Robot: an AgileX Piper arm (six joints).
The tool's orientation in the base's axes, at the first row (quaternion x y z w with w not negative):
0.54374, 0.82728, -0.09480, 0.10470
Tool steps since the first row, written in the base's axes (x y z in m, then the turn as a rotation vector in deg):
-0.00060, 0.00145, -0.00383, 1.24, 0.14, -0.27
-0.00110, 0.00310, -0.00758, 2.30, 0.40, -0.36
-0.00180, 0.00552, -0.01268, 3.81, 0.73, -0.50
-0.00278, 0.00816, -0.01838, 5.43, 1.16, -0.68
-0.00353, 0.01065, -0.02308, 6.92, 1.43, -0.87
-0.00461, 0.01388, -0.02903, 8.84, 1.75, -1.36
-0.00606, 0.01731, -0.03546, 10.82, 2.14, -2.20
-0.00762, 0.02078, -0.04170, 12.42, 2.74, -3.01
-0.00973, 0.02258, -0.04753, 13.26, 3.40, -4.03
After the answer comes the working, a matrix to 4 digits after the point.
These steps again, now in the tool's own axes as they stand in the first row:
0.00257, 0.00018, 0.00324, -0.28, 1.21, 0.31
0.00525, 0.00053, 0.00636, -0.44, 2.29, 0.40
0.00906, 0.00105, 0.01055, -0.69, 3.81, 0.55
0.01333, 0.00142, 0.01524, -0.89, 5.48, 0.72
0.01711, 0.00191, 0.01903, -1.18, 6.96, 0.93
0.02202, 0.00243, 0.02379, -1.50, 8.87, 1.45
0.02737, 0.00272, 0.02893, -1.69, 10.88, 2.29
0.03275, 0.00291, 0.03388, -1.56, 12.62, 3.02
0.03676, 0.00192, 0.03884, -1.02, 13.69, 3.88

The tool's axes in the first row as the columns of a matrix, in the base's axes (rounded; the answer above uses it unrounded):
-0.3868, 0.9195, 0.0701
0.8798, 0.3907, -0.2707
-0.2763, -0.0430, -0.9601

